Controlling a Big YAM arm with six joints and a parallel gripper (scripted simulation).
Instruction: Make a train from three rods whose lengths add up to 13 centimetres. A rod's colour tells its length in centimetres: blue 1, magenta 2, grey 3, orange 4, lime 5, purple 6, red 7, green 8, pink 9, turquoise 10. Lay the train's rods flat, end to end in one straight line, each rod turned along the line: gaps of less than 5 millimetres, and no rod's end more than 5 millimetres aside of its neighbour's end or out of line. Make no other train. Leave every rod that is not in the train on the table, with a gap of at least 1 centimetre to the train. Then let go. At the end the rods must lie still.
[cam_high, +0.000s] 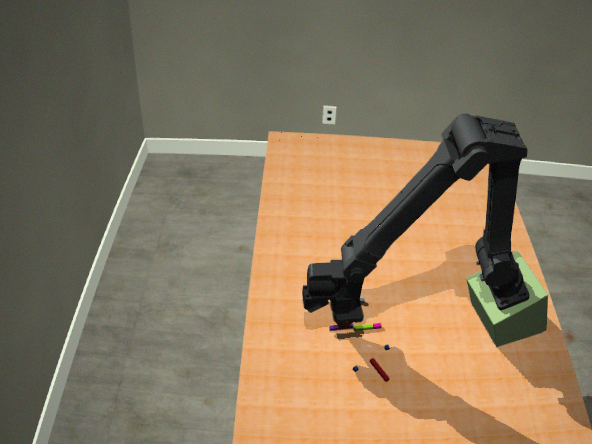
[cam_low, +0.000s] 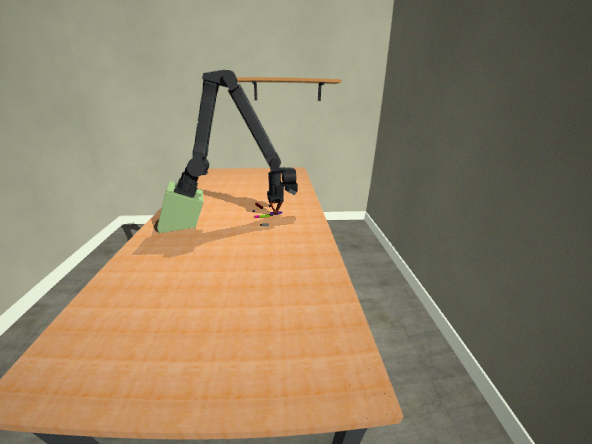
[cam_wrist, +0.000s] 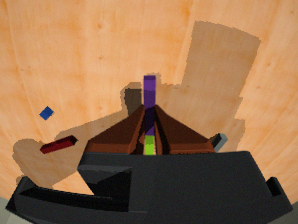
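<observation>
The purple rod lies 1 cm below my hand. Round my hand: lime rod (6 cm behind, 2 cm below); magenta rod (9 cm behind, 2 cm below); grey rod (9 cm to the right, 6 cm behind, 2 cm below).
</observation>
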